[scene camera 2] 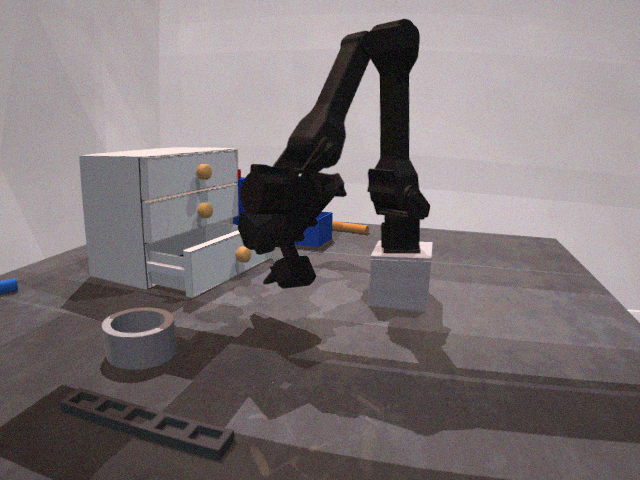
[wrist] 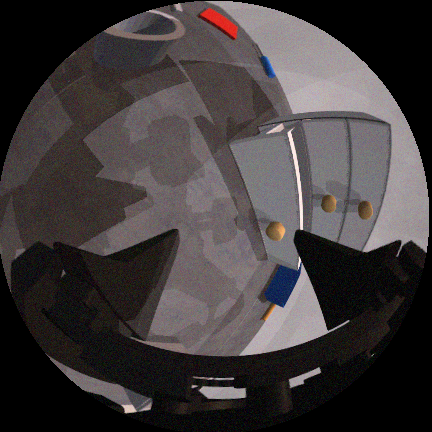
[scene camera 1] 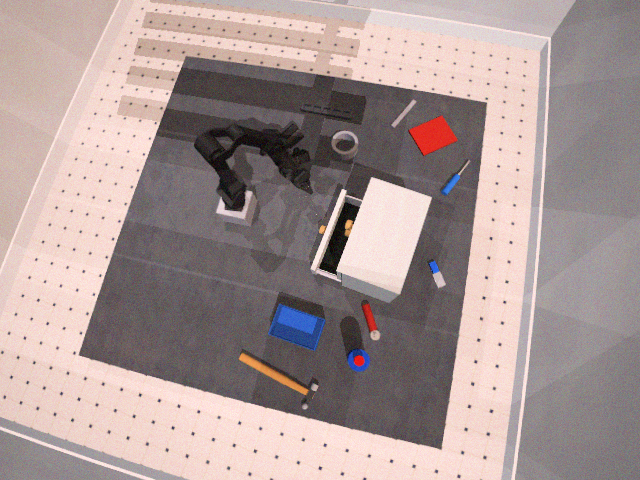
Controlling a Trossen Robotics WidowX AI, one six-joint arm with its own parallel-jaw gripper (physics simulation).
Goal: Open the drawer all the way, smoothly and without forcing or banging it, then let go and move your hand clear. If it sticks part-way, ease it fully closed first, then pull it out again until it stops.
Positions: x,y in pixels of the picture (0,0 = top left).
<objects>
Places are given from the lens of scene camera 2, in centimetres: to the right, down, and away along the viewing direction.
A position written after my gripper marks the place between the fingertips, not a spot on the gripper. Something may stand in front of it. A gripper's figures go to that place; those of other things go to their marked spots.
my gripper (scene camera 2: pixel 257 260): -11, 4, 79
blue bin (scene camera 2: pixel 316 236): -1, -1, 119
dark slotted rack (scene camera 2: pixel 202 439): -12, 20, 44
white drawer cabinet (scene camera 2: pixel 196 261): -22, 4, 81
The marked spots on the dark slotted rack and the blue bin are 79 cm apart.
</objects>
